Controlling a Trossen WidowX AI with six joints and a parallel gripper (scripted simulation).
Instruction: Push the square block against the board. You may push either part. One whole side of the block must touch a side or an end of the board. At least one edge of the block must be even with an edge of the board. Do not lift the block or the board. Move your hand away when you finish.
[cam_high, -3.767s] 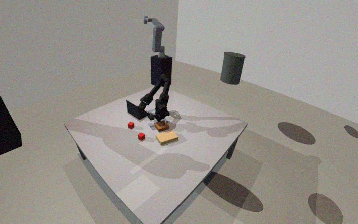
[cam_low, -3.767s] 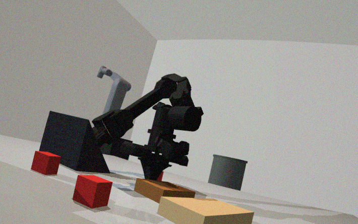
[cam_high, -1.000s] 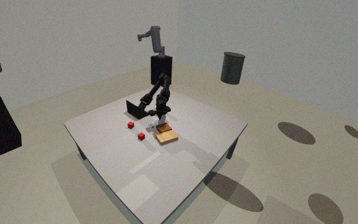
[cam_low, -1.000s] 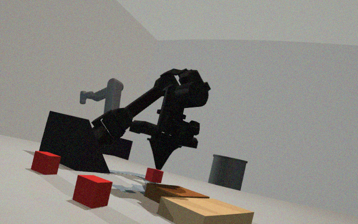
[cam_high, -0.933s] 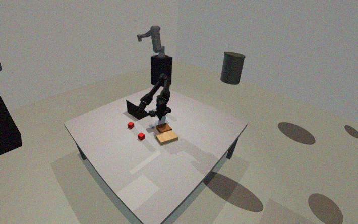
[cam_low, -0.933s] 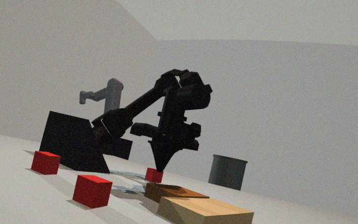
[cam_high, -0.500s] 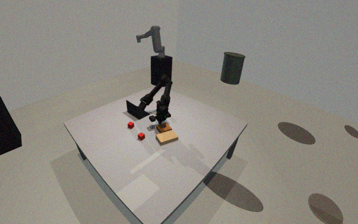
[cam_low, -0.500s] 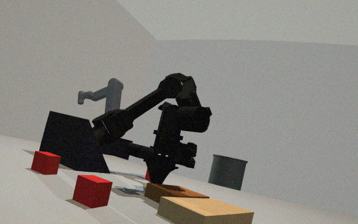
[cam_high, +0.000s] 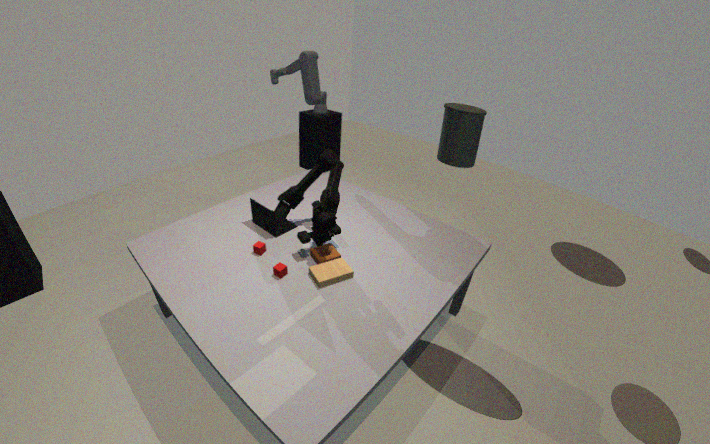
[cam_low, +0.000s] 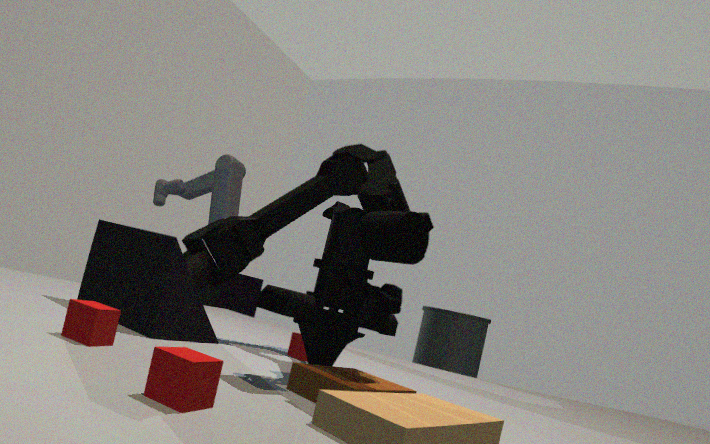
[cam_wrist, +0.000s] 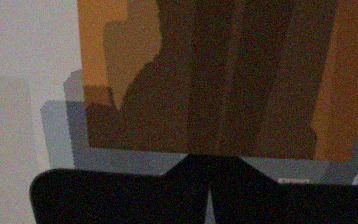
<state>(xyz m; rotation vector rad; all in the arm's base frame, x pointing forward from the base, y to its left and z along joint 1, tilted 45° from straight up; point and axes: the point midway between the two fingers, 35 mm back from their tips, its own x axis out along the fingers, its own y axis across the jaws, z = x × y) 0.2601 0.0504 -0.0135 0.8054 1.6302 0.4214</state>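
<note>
Right now the square block is 60 mm ahead of my gripper tip, 20 mm to the right of it and 10 mm above it. Round my gripper tip: board 160 mm ahead, 80 mm to the right, 10 mm above.
</note>
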